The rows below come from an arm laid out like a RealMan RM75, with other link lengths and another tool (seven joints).
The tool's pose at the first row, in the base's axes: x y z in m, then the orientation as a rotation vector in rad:
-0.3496, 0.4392, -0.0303, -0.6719, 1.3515, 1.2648
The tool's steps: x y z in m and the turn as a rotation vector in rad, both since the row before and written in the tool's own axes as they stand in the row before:
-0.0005, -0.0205, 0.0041, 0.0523, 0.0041, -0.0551
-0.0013, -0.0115, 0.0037, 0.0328, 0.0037, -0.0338
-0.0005, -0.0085, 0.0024, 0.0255, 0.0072, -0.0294
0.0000, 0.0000, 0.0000, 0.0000, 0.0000, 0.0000
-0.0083, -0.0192, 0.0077, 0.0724, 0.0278, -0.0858
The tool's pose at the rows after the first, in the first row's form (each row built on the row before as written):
-0.3293, 0.4374, -0.0352, -0.6712, 1.3560, 1.1809
-0.3172, 0.4367, -0.0363, -0.6707, 1.3593, 1.1287
-0.3085, 0.4356, -0.0374, -0.6748, 1.3636, 1.0848
-0.3085, 0.4356, -0.0374, -0.6748, 1.3636, 1.0848
-0.2870, 0.4331, -0.0322, -0.6912, 1.3787, 0.9567

